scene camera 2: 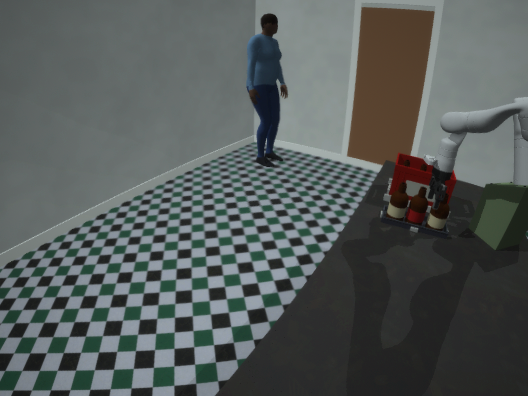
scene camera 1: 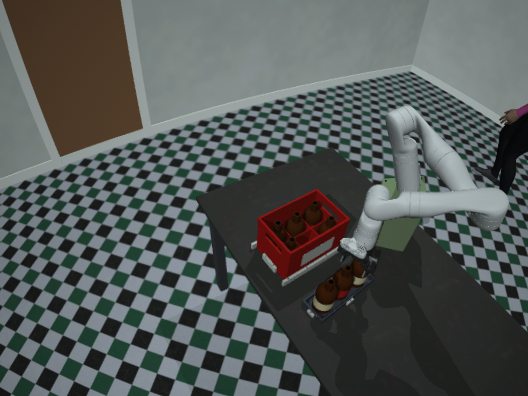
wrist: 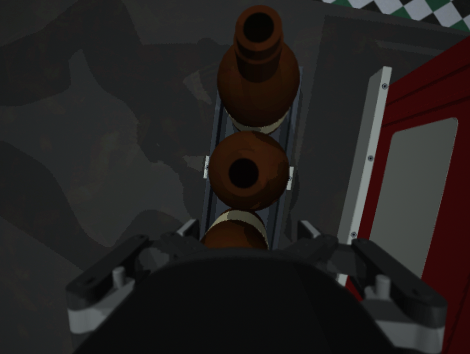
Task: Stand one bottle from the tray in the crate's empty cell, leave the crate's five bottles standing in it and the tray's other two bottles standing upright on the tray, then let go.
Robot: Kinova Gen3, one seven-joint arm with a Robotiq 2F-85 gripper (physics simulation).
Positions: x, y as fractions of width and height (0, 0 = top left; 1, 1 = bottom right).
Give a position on a cream-labelled bottle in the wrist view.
0.50, 0.65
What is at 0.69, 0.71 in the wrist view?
The gripper.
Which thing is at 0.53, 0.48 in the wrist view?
A red-labelled bottle.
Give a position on a cream-labelled bottle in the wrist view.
0.55, 0.22
